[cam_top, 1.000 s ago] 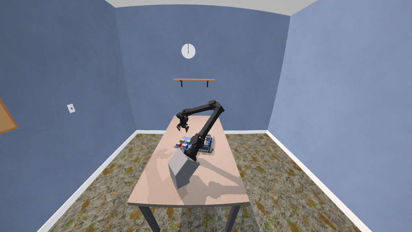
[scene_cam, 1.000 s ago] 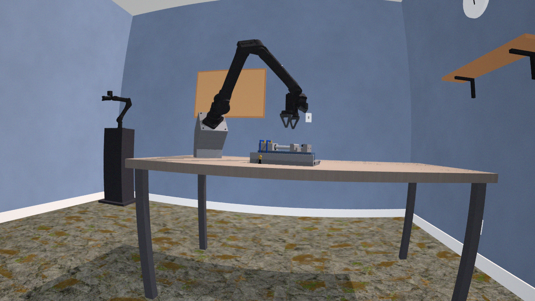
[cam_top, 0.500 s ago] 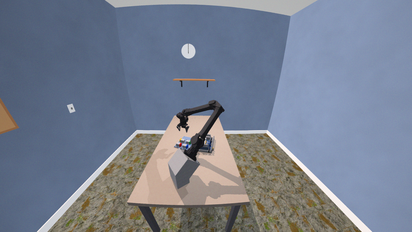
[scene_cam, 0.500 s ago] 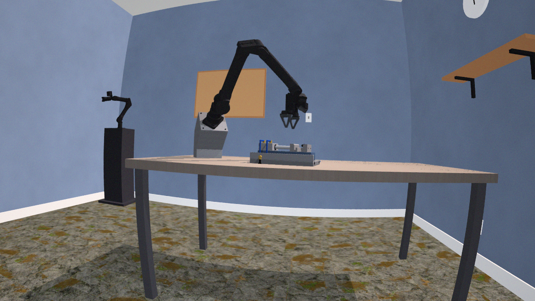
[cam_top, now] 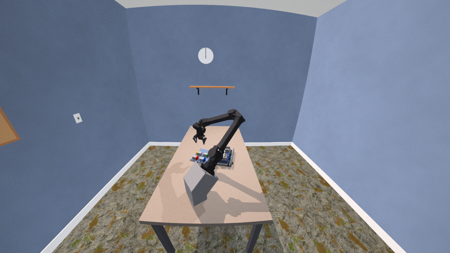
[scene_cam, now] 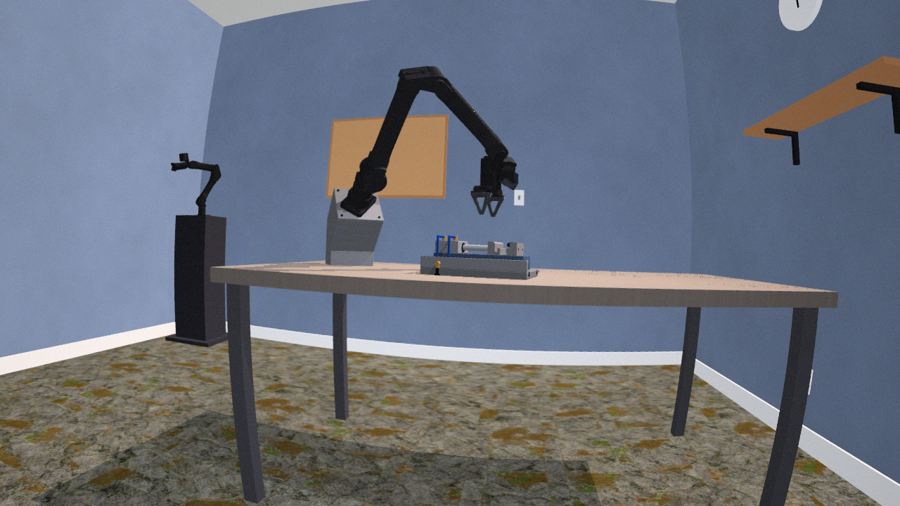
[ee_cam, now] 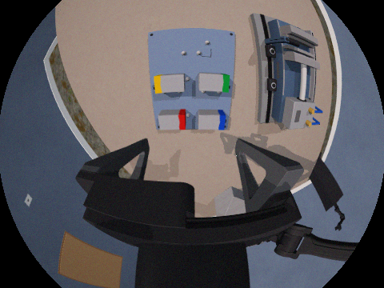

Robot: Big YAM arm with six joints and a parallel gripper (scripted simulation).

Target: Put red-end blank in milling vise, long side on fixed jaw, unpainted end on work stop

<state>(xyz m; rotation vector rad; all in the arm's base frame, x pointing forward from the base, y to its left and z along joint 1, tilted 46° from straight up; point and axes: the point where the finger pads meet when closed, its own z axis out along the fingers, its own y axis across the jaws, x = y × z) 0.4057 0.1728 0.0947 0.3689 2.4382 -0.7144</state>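
Now: hand 6 cm short of the yellow-ended blank, 2 cm to the right of it and 17 cm above it. Round my hand: green-ended blank (2 cm ahead, 6 cm to the right, 17 cm below); then blue-ended blank (6 cm behind, 2 cm to the right, 17 cm below); then blue plate (4 cm ahead, 2 cm to the right, 20 cm below).
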